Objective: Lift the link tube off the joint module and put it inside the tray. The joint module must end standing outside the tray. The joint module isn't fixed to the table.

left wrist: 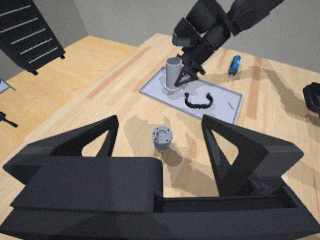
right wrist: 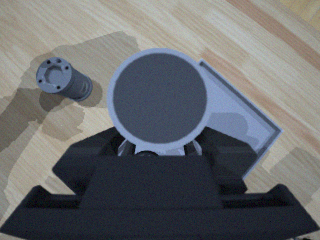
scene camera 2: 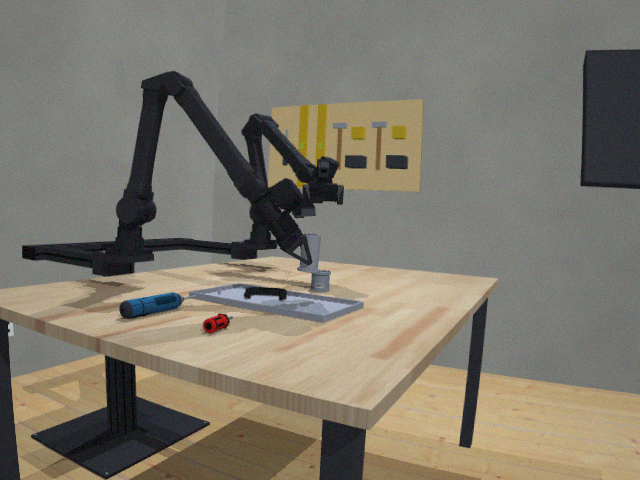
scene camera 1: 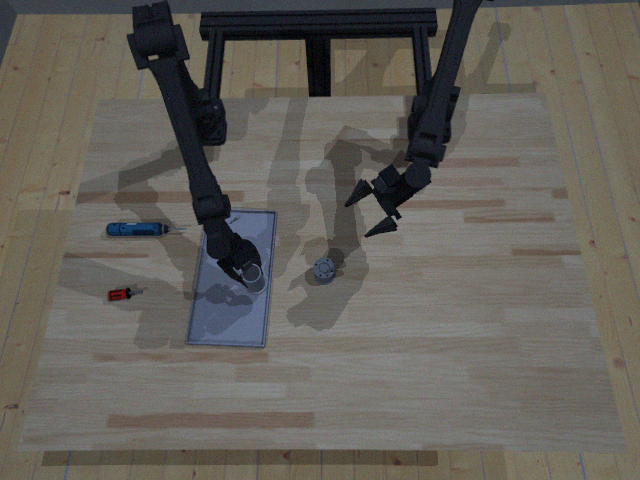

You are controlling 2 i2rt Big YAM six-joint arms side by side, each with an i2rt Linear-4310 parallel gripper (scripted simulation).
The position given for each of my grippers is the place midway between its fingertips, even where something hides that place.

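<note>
Tray (scene camera 1: 222,311), (left wrist: 154,87), (right wrist: 233,113), (scene camera 2: 313,307). Joint module (right wrist: 55,75). Blue screwdriver (scene camera 2: 133,308), (scene camera 1: 113,229); out of frame in the right wrist view. My left gripper (scene camera 1: 354,221), (left wrist: 159,119), (scene camera 2: 323,201). My right gripper (scene camera 2: 308,262).
</note>
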